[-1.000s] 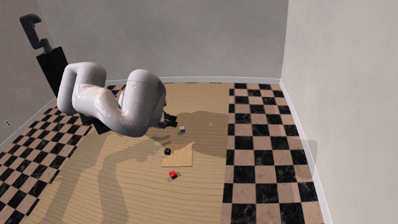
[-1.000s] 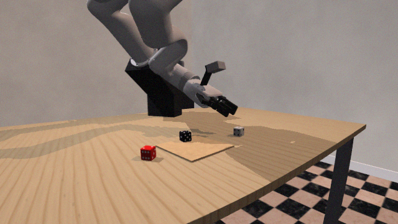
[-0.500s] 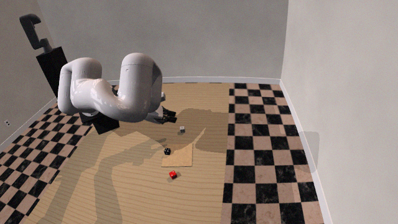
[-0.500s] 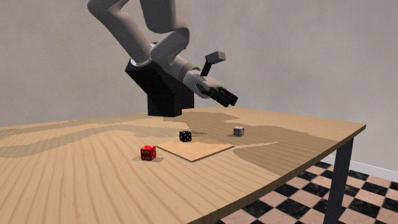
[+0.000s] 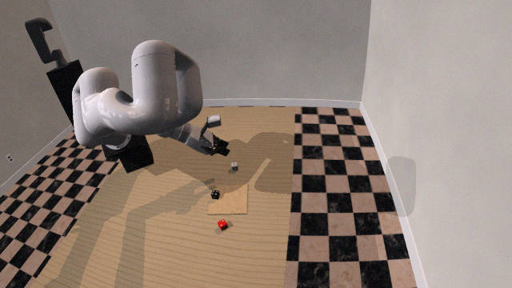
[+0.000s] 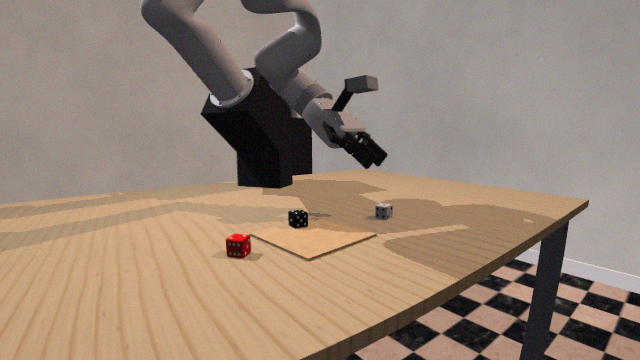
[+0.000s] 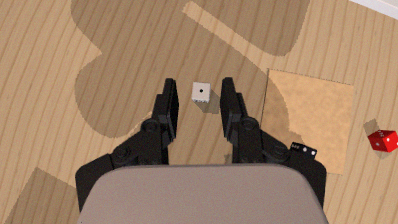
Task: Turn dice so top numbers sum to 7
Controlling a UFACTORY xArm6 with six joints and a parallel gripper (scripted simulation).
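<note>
Right now my hand is 10 cm above the white die and 3 cm short of it. Round my hand: tan mat (16 cm to the right, 11 cm below, 1 cm ahead); then red die (28 cm to the right, 10 cm below); then black die (15 cm to the right, 10 cm below, 3 cm behind).
</note>
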